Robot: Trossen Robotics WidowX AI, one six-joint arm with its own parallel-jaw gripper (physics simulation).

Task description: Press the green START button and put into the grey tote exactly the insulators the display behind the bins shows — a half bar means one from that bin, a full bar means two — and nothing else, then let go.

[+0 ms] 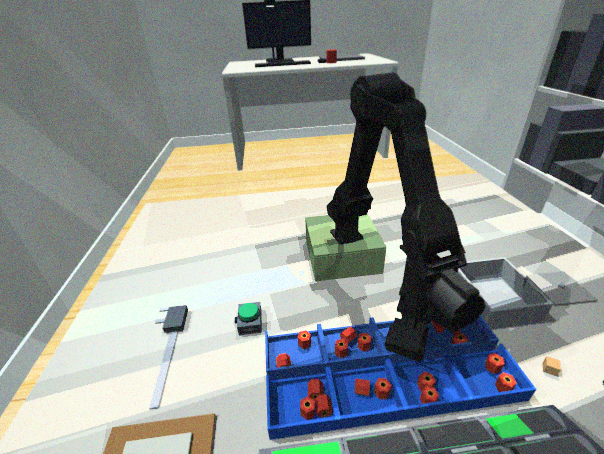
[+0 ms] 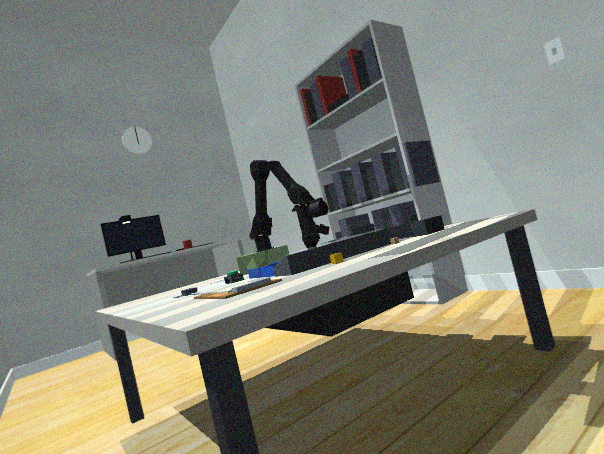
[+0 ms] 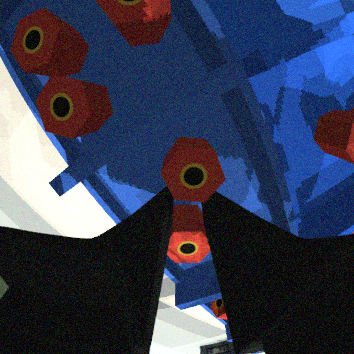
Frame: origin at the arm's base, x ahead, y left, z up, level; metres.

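Seen in the pictures: gripper, fingertip midpoint: [image 3: 187, 194]; arm's base at its link origin: [image 1: 346, 234] [image 2: 264, 250].
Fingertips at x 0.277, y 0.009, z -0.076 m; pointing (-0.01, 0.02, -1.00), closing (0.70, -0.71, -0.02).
Observation:
Pixels of each thing's top centre, then the offset from my fingertips to it. "*": a spot on its surface instead.
- red hexagonal insulator at its top centre: [image 3: 187, 248] dx -0.013, dy -0.014, dz +0.023 m
- second red insulator at its top centre: [image 3: 193, 176] dx +0.014, dy +0.015, dz +0.023 m
- green START button at its top centre: [image 1: 248, 308] [image 2: 232, 271] dx -0.161, dy -0.288, dz +0.033 m
- grey tote at a spot on its surface: [image 1: 482, 266] * dx -0.099, dy +0.264, dz +0.030 m
- display at a spot on its surface: [image 1: 507, 425] * dx +0.198, dy +0.026, dz +0.039 m
- grey caliper at its top centre: [image 1: 159, 344] [image 2: 191, 289] dx -0.149, dy -0.470, dz +0.012 m
- brown board at a spot on its surface: [image 1: 156, 425] * dx +0.003, dy -0.472, dz -0.001 m
My gripper [image 1: 406, 344] [image 2: 311, 243] [image 3: 187, 194] is down in an upper compartment of the blue bin tray [image 1: 271, 360] [image 3: 147, 105], right of its middle. Its fingers are shut on a red hexagonal insulator [image 3: 187, 225] that fills the gap between them. A second red insulator [image 3: 193, 173] stands just past the fingertips. More red insulators [image 1: 304, 339] [image 3: 74, 110] lie in the other compartments. The green START button [image 1: 248, 312] sits left of the bins. The grey tote [image 1: 482, 266] stands to the right, partly hidden by the arm. The display [image 1: 507, 425] shows green bars at the bottom edge.
The arm's base stands on a green block [image 1: 345, 257]. A grey caliper [image 1: 171, 333] lies at the left and a brown board [image 1: 156, 425] at the front left. Behind the table are a desk with a monitor [image 1: 278, 24] and a bookshelf [image 2: 431, 189].

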